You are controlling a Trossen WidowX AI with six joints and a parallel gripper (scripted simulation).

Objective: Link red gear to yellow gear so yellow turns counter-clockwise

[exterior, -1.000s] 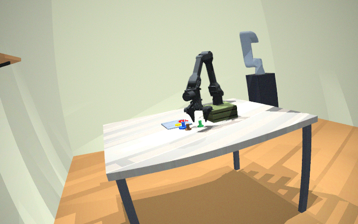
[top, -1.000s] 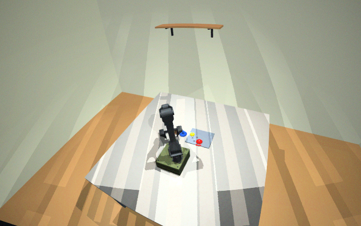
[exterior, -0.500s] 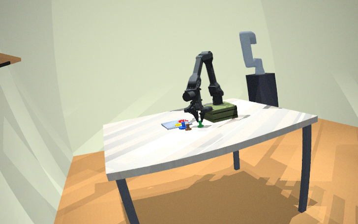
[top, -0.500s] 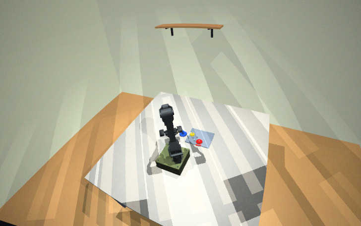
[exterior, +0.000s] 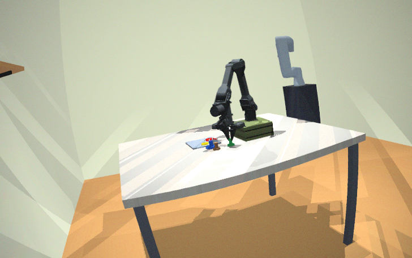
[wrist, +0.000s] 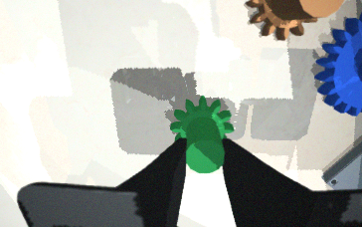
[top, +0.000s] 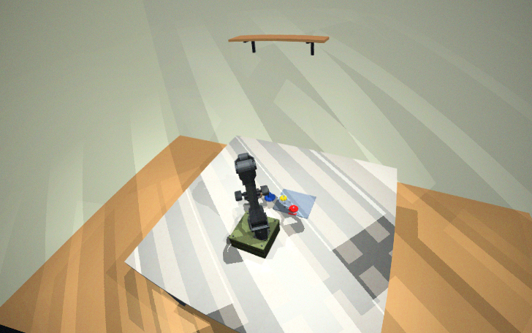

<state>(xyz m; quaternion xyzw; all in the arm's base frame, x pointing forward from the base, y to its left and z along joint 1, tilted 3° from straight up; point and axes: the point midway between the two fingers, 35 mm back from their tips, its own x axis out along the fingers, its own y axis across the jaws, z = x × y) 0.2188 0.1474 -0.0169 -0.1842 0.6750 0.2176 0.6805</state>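
The red gear is 40 mm ahead of my gripper tip, 230 mm to the right of it and 10 mm below it. Round my gripper tip: green gear: 10 mm below; brown gear: 90 mm ahead, 10 mm below; blue gear: 90 mm ahead, 60 mm to the right, 10 mm below.
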